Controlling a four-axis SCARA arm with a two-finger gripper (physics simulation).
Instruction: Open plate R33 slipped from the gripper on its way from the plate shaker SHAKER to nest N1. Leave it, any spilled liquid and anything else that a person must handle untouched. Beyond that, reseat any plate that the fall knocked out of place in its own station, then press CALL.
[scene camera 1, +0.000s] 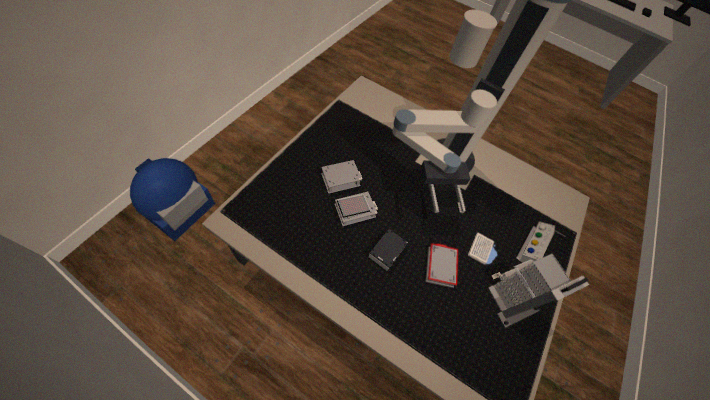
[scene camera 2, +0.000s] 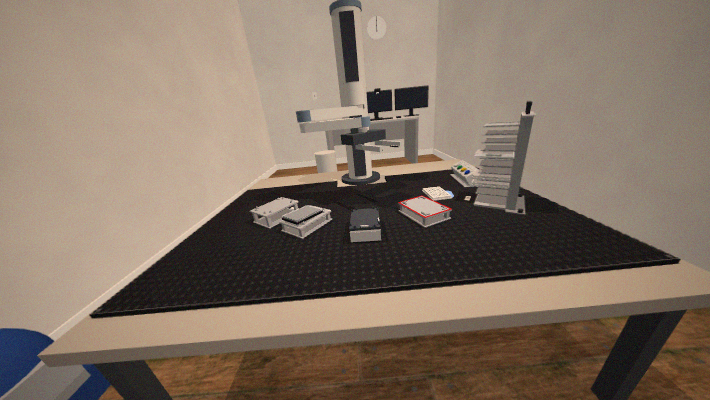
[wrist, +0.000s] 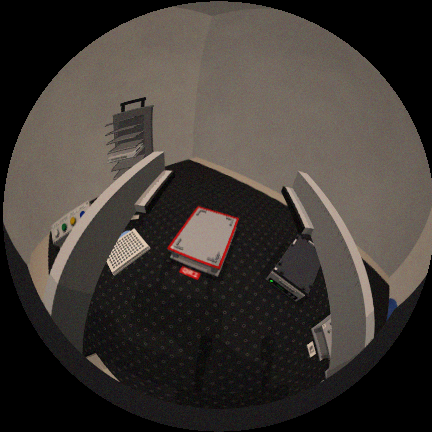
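Pixels of known places: gripper, fingertip midpoint: (scene camera 1: 450, 211) (scene camera 2: 391, 146) (wrist: 230, 168); arm's base, link origin: (scene camera 2: 360, 178).
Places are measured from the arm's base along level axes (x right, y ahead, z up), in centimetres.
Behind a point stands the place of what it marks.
Note:
My gripper (scene camera 1: 449, 210) {z 27.1, x -11.4, y 51.5 cm} (scene camera 2: 390, 147) {z 27.1, x -11.4, y 51.5 cm} (wrist: 230, 168) {z 27.1, x -11.4, y 51.5 cm} is empty, its fingers apart, high above the mat near the column. The white open plate R33 (scene camera 1: 481, 247) {z 2.5, x -33.3, y 41.7 cm} (scene camera 2: 436, 193) {z 2.7, x -32.8, y 43.7 cm} (wrist: 128, 251) {z 2.7, x -31.5, y 42.8 cm} lies on the mat, with blue liquid (scene camera 1: 492, 256) (scene camera 2: 450, 194) beside and partly under it. The dark shaker (scene camera 1: 389, 248) {z 6.7, x 1.1, y 69.0 cm} (scene camera 2: 365, 219) {z 6.8, x 1.3, y 70.2 cm} (wrist: 297, 262) {z 6.8, x 0.3, y 67.0 cm} bears no plate. A pink-welled plate (scene camera 1: 355, 206) {z 7.6, x 23.7, y 61.1 cm} (scene camera 2: 303, 214) {z 7.7, x 23.8, y 63.3 cm} rests on one nest; whether it sits level is unclear. The nest beside it (scene camera 1: 341, 175) {z 6.9, x 38.4, y 50.7 cm} (scene camera 2: 275, 206) {z 6.9, x 38.5, y 50.6 cm} is bare. Which is N1 is unreadable. The button panel (scene camera 1: 545, 240) {z 9.1, x -55.8, y 24.8 cm} (scene camera 2: 462, 178) {z 3.5, x -51.6, y 29.2 cm} stands right; CALL is unreadable.
A red-rimmed station (scene camera 1: 443, 265) {z 5.3, x -21.7, y 61.4 cm} (scene camera 2: 424, 206) {z 5.3, x -21.6, y 61.5 cm} (wrist: 205, 235) {z 5.3, x -20.8, y 59.6 cm} stands between the shaker and R33. A tall plate rack (scene camera 1: 552, 268) {z 31.6, x -51.3, y 53.2 cm} (scene camera 2: 521, 160) {z 20.3, x -53.3, y 64.5 cm} (wrist: 149, 130) {z 25.6, x -51.9, y 63.1 cm} stands near the panel. A small pale tag (scene camera 2: 467, 198) {z 1.5, x -44.1, y 49.9 cm} lies by the rack. A blue bin (scene camera 1: 165, 187) stands on the floor.

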